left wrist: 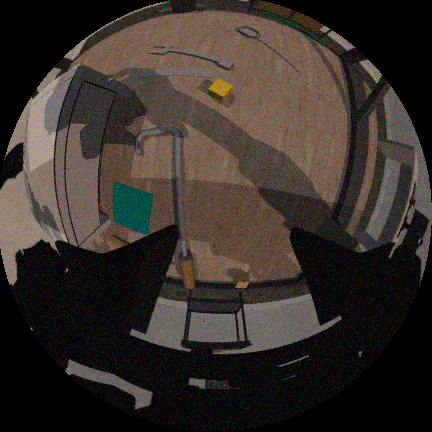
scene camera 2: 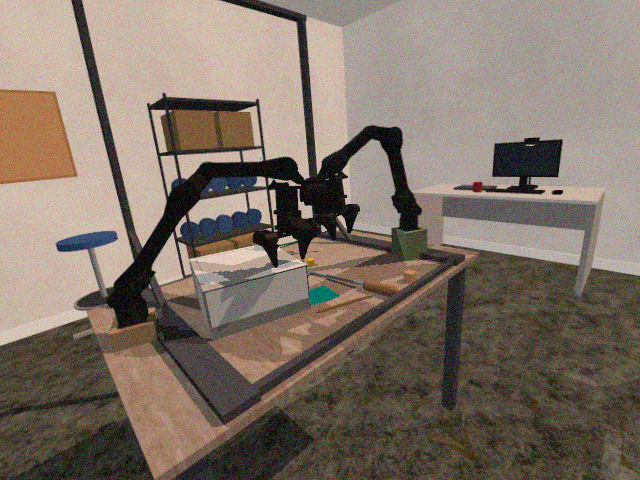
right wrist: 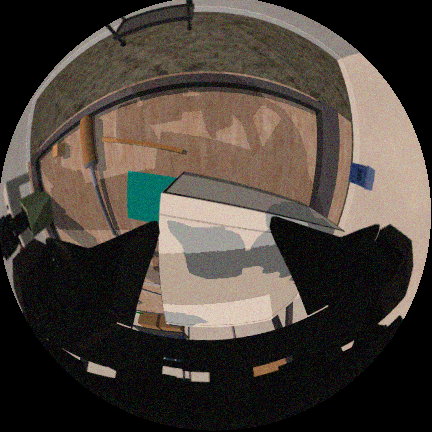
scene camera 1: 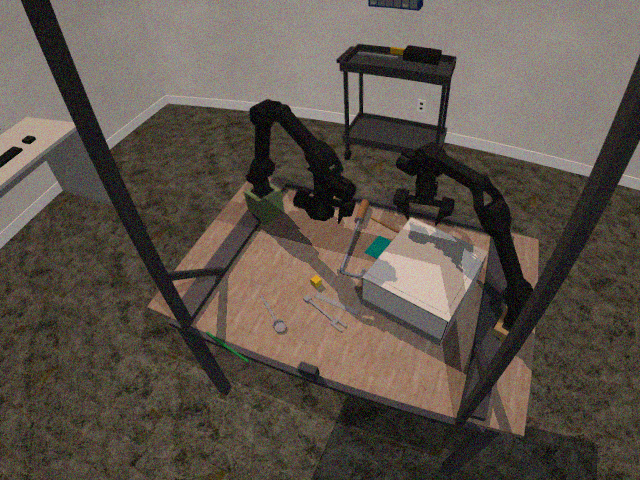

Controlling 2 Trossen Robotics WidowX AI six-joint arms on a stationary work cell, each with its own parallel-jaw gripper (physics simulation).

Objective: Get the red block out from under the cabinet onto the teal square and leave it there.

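Places are measured from the left arm's base along level axes (x ahead, y left, z up), in centimetres.
Pixels of known places: left gripper, fingertip midpoint: [left wrist: 237, 232] [scene camera 2: 341, 236] [scene camera 1: 325, 220]; right gripper, fingertip midpoint: [scene camera 2: 289, 263] [right wrist: 214, 224] [scene camera 1: 422, 222]; left arm's base, link origin: [scene camera 2: 409, 228] [scene camera 1: 262, 190]; right arm's base, link origin: [scene camera 2: 133, 319].
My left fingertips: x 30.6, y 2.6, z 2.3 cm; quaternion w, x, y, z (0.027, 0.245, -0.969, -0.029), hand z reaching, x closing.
Note:
Ahead of a thing's pixels: the offset from my left fingertips to its top centre. "*": to the spot under its first point.
The red block does not show in any view. The cabinet {dy +7.5, dx +35.7, dz -0.1 cm} [scene camera 1: 413, 273] [scene camera 2: 258, 294] [left wrist: 82, 175] [right wrist: 225, 295] is a pale grey-white box on the table; its underside is hidden. The flat teal square {* dy +12.6, dx +12.3, dz -13.5 cm} [scene camera 1: 377, 246] [scene camera 2: 324, 295] [left wrist: 132, 207] [right wrist: 142, 196] lies bare beside it. My left gripper [scene camera 1: 333, 217] [scene camera 2: 341, 233] [left wrist: 237, 232] is open and empty above the table, to the left of the teal square in scene camera 1. My right gripper [scene camera 1: 422, 220] [scene camera 2: 289, 261] [right wrist: 214, 224] is open and empty, above the cabinet's edge, pointing down.
A hooked metal rod with an orange handle {* dy +21.2, dx -1.9, dz -10.5 cm} [scene camera 1: 363, 209] [scene camera 2: 379, 286] [left wrist: 187, 272] [right wrist: 87, 140] lies near the teal square, its hook toward the cabinet. A yellow block {dy -13.3, dx +8.4, dz -11.1 cm} [scene camera 1: 315, 281] [left wrist: 220, 89], a fork-like tool {dy -19.6, dx +18.2, dz -12.8 cm} [scene camera 1: 325, 314], a thin wooden stick {dy +22.8, dx +9.7, dz -12.9 cm} [scene camera 2: 343, 302] [right wrist: 145, 145] and a small orange block {dy +18.1, dx -16.1, dz -10.6 cm} [scene camera 2: 410, 275] also lie there.

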